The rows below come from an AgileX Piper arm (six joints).
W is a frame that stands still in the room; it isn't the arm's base.
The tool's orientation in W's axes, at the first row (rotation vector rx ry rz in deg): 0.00, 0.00, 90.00
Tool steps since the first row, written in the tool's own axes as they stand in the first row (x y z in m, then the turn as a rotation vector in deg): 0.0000, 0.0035, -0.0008, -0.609, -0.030, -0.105; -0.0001, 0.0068, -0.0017, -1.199, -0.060, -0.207; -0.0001, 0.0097, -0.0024, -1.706, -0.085, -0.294; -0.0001, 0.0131, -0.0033, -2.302, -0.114, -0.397; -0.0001, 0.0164, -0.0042, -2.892, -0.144, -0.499; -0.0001, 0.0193, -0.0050, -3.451, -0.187, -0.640; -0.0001, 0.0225, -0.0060, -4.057, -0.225, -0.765; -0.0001, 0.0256, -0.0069, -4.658, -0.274, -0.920; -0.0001, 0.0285, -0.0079, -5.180, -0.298, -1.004; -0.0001, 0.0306, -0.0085, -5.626, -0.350, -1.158
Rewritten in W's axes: -0.0035, 0.0000, -0.0008, 0.030, -0.609, -0.105; -0.0068, -0.0001, -0.0017, 0.060, -1.199, -0.207; -0.0097, -0.0001, -0.0024, 0.085, -1.706, -0.294; -0.0131, -0.0001, -0.0033, 0.114, -2.302, -0.397; -0.0164, -0.0001, -0.0042, 0.144, -2.892, -0.499; -0.0193, -0.0001, -0.0050, 0.187, -3.451, -0.640; -0.0225, -0.0001, -0.0060, 0.225, -4.057, -0.765; -0.0256, -0.0001, -0.0069, 0.274, -4.658, -0.920; -0.0285, -0.0001, -0.0079, 0.298, -5.180, -1.004; -0.0306, -0.0001, -0.0085, 0.350, -5.626, -1.158
